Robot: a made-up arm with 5 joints.
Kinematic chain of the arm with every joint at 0, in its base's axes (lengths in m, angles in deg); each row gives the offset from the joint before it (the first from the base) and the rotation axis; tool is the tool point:
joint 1: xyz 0 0 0.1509 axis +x
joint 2: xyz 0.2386 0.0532 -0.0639 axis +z
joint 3: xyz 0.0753 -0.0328 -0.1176 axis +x
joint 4: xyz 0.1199 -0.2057 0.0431 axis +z
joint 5: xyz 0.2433 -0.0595 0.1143 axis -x
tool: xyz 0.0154 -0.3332 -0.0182
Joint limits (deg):
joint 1: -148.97..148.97
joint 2: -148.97..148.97
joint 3: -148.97..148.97
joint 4: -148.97..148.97
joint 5: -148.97..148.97
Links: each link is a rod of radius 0.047 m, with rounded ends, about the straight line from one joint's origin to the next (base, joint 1, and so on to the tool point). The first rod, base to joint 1, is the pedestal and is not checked.
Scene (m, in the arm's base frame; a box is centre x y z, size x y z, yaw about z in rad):
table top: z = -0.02
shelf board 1: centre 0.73 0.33 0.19 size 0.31 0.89 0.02 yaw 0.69
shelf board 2: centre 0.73 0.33 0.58 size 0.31 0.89 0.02 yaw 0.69
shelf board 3: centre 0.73 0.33 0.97 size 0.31 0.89 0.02 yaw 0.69
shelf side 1: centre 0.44 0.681 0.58 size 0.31 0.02 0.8 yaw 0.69
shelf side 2: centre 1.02 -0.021 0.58 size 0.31 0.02 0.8 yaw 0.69
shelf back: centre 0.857 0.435 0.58 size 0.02 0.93 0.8 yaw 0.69
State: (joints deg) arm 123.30 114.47 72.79 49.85 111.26
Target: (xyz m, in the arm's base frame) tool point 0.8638 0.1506 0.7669
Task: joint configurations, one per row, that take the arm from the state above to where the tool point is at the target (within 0.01 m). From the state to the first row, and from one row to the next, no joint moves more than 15 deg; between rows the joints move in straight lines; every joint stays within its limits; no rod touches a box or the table.
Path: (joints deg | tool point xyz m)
1: 123.12 105.79 74.36 40.10 99.71 | 0.6269 -0.2338 0.6977
2: 122.95 97.10 75.93 30.34 88.17 | 0.7219 -0.1400 0.7514
3: 122.77 88.42 77.50 20.59 76.62 | 0.8069 -0.0080 0.7753
4: 122.59 79.73 79.07 10.83 65.08 | 0.8638 0.1507 0.7669

